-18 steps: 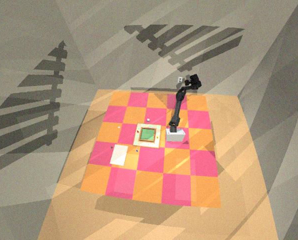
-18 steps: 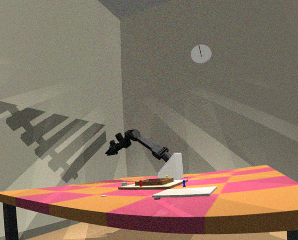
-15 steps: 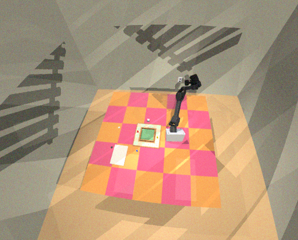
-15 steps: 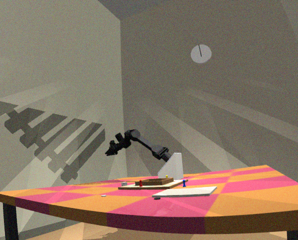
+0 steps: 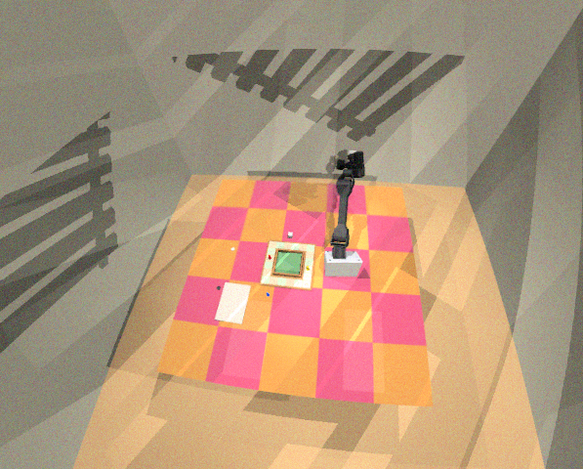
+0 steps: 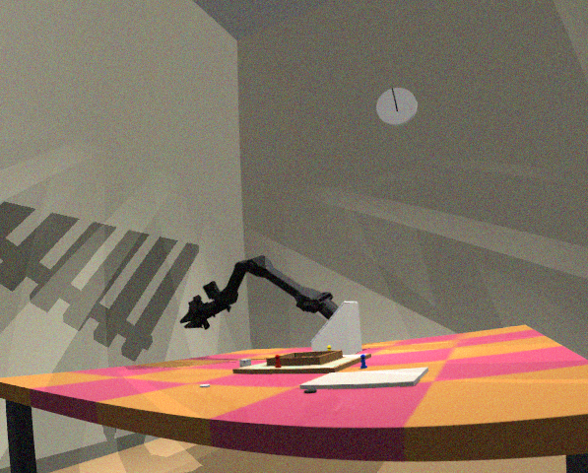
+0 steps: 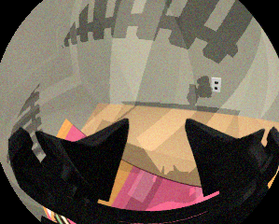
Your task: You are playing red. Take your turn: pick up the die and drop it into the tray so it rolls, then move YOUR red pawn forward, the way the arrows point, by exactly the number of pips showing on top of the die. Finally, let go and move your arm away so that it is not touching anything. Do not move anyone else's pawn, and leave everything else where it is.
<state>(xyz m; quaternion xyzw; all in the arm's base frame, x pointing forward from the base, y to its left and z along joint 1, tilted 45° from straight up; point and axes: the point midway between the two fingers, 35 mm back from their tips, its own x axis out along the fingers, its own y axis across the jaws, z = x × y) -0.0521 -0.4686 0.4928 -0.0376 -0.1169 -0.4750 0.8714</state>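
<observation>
My gripper tip is 51 cm to the right of the white die, 31 cm short of it and 13 cm above it. From my gripper tip the other things lie so: yellow pawn: 73 cm to the left, 19 cm ahead, 11 cm below; then red pawn: 67 cm to the left, 42 cm ahead, 11 cm below; then white disc: 65 cm ahead, 62 cm to the left, 14 cm below.
</observation>
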